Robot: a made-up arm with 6 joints. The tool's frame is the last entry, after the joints.
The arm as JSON. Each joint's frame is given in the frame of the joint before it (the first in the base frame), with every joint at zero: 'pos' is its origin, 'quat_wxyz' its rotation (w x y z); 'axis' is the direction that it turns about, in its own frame. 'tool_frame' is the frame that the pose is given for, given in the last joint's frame.
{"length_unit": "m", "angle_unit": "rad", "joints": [
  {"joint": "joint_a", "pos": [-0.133, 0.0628, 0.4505], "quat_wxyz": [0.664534, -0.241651, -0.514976, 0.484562], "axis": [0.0, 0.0, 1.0]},
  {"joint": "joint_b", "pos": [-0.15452, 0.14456, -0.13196], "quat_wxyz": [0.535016, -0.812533, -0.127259, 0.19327], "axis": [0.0, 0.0, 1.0]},
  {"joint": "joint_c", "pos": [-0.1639, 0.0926, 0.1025], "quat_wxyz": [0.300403, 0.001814, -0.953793, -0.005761], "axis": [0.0, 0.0, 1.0]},
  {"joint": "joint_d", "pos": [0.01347, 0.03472, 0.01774], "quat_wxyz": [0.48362, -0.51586, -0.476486, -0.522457], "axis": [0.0, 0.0, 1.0]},
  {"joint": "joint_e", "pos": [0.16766, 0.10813, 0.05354], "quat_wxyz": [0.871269, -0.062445, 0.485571, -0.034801], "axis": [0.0, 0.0, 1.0]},
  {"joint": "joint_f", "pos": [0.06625, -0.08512, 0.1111], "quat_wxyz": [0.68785, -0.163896, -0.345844, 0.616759], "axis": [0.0, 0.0, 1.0]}
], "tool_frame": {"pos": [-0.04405, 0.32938, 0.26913], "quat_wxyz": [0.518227, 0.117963, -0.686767, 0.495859]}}
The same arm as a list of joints. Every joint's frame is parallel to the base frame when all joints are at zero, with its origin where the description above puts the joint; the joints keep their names.
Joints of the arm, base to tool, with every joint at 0 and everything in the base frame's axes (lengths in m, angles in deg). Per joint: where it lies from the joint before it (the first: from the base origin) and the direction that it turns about. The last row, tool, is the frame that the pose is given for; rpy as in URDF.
joint_a: xyz -0.133 0.0628 0.4505 axis -0.918627 -0.177905 0.35281
joint_b: xyz 0.0641 -0.0547 -0.2347 axis -z
joint_c: xyz 0.0926 -0.1639 -0.1025 axis 0.0099 -0.573112 0.819417
joint_d: xyz 0.0348 -0.0212 0.0064 axis 0.996369 -0.071898 -0.045599
joint_e: xyz 0.0435 -0.1882 0.0732 axis 0.509104 -0.586005 0.630405
joint_f: xyz 0.0208 -0.0066 0.1533 axis 0.968465 -0.157694 0.192893
tool: xyz 0.342 0.1099 -0.232 rpy -17.37 0.1 23.08

